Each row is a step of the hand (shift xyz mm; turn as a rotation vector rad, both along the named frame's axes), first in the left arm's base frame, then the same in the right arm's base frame.
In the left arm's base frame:
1: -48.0 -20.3 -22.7 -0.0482 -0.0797 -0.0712
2: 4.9 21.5 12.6 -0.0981 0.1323 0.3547
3: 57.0 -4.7 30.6 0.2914 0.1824 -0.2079
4: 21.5 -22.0 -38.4 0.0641 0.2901 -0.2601
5: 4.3 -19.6 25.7 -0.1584 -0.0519 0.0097
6: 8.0 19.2 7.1 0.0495 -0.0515 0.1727
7: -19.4 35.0 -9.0 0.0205 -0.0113 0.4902
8: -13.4 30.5 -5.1 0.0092 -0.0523 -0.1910
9: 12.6 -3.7 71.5 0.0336 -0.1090 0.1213
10: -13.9 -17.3 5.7 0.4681 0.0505 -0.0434
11: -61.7 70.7 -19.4 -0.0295 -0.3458 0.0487
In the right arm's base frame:
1: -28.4 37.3 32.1 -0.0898 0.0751 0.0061
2: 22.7 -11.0 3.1 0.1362 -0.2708 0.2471
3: 5.5 -50.8 -39.9 0.2113 0.0958 -0.3280
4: -20.7 24.2 -37.5 0.2812 0.2445 -0.1306
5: -17.3 -27.3 4.3 -0.0740 0.0475 0.1419
6: 20.5 -7.5 -2.2 -0.0338 -0.1828 0.0189
7: 31.2 19.7 17.9 0.0195 -0.4570 0.1779
8: 27.9 13.3 13.5 -0.0611 0.1650 -0.0913
9: 2.2 -70.6 17.0 -0.0958 -0.1360 0.0062
10: -18.8 -1.7 13.0 0.1164 -0.1383 -0.4369
11: 59.6 49.7 56.1 -0.3431 -0.0712 0.0076

